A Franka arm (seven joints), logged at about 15 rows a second.
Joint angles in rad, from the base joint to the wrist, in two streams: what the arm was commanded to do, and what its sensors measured. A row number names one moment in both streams.
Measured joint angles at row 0:
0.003, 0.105, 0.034, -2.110, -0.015, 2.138, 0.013
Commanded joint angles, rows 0 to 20:
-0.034, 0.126, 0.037, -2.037, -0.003, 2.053, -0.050
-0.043, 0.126, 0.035, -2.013, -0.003, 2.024, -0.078
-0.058, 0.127, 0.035, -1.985, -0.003, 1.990, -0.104
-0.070, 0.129, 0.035, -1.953, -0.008, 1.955, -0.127
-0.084, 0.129, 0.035, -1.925, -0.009, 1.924, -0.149
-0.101, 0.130, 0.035, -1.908, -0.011, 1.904, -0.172
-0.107, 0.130, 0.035, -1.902, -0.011, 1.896, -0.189
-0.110, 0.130, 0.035, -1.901, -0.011, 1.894, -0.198
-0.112, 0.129, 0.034, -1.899, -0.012, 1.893, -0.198
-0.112, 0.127, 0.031, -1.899, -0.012, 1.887, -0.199
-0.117, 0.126, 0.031, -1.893, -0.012, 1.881, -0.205
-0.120, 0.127, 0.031, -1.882, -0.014, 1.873, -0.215
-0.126, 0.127, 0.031, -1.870, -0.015, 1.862, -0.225
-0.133, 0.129, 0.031, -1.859, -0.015, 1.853, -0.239
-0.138, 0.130, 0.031, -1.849, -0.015, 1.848, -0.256
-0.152, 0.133, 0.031, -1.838, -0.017, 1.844, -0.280
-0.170, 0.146, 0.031, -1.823, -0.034, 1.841, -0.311
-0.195, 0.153, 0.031, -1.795, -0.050, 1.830, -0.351
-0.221, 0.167, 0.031, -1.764, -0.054, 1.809, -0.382
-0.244, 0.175, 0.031, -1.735, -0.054, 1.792, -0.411
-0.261, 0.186, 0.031, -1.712, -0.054, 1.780, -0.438
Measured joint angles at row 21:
-0.216, 0.137, 0.019, -1.803, -0.041, 1.839, -0.377
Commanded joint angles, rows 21 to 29:
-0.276, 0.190, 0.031, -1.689, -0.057, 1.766, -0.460
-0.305, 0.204, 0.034, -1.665, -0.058, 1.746, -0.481
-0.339, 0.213, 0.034, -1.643, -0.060, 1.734, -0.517
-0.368, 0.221, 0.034, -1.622, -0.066, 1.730, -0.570
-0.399, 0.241, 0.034, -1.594, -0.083, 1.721, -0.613
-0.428, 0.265, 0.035, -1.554, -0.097, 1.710, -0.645
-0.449, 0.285, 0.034, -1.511, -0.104, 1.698, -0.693
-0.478, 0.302, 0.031, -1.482, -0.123, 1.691, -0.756
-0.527, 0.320, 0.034, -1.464, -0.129, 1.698, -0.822
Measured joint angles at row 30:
-0.455, 0.252, 0.016, -1.566, -0.100, 1.742, -0.715
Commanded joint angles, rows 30 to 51:
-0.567, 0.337, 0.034, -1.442, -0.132, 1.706, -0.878
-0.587, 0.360, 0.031, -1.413, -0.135, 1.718, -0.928
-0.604, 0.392, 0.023, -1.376, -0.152, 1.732, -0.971
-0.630, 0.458, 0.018, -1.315, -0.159, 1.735, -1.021
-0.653, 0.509, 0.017, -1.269, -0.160, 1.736, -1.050
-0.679, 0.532, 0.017, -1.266, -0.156, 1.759, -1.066
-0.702, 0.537, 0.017, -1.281, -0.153, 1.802, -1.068
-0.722, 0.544, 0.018, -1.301, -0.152, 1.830, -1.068
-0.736, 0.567, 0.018, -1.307, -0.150, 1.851, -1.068
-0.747, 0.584, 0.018, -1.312, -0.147, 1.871, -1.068
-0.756, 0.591, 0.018, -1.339, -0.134, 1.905, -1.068
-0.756, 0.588, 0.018, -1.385, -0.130, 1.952, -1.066
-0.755, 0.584, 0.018, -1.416, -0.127, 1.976, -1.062
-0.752, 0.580, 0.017, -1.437, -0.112, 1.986, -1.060
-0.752, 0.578, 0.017, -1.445, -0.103, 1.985, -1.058
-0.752, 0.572, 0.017, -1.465, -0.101, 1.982, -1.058
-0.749, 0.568, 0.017, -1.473, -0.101, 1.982, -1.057
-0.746, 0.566, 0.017, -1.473, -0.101, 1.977, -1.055
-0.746, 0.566, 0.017, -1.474, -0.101, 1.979, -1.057
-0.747, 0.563, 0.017, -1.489, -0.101, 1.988, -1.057
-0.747, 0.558, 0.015, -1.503, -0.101, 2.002, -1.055
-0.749, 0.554, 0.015, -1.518, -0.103, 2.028, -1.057
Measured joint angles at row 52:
-0.745, 0.600, 0.014, -1.442, -0.122, 1.974, -1.059
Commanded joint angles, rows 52 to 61:
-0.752, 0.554, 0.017, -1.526, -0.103, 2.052, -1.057
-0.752, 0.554, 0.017, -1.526, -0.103, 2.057, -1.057
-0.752, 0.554, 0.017, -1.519, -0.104, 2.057, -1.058
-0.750, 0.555, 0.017, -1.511, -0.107, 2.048, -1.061
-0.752, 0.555, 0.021, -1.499, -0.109, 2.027, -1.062
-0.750, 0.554, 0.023, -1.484, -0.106, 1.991, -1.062
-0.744, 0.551, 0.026, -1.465, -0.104, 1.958, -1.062
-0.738, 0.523, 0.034, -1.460, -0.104, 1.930, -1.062
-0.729, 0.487, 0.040, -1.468, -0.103, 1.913, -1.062
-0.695, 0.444, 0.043, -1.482, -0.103, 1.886, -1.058
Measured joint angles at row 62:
-0.737, 0.541, 0.035, -1.450, -0.122, 1.955, -1.058
